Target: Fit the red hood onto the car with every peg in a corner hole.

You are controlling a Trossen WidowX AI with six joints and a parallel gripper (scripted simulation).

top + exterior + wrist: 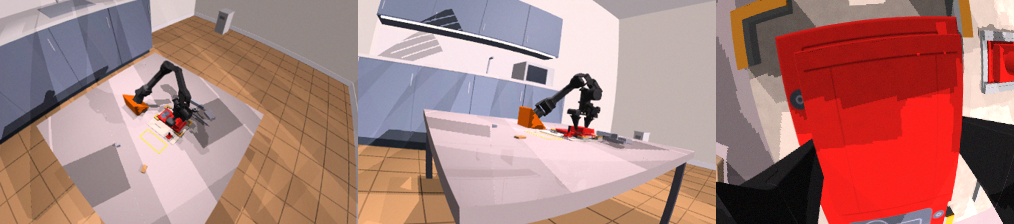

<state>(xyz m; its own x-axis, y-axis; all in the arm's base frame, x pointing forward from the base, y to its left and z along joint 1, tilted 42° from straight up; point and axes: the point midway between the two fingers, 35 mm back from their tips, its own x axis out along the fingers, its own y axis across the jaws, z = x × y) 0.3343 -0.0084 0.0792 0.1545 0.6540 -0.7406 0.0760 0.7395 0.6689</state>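
The red hood is 10 mm above my gripper tip. Also, from my gripper tip: small brown block: 20 mm ahead, 380 mm to the right, 30 mm below; small grey bit: 220 mm behind, 370 mm to the right, 30 mm below.
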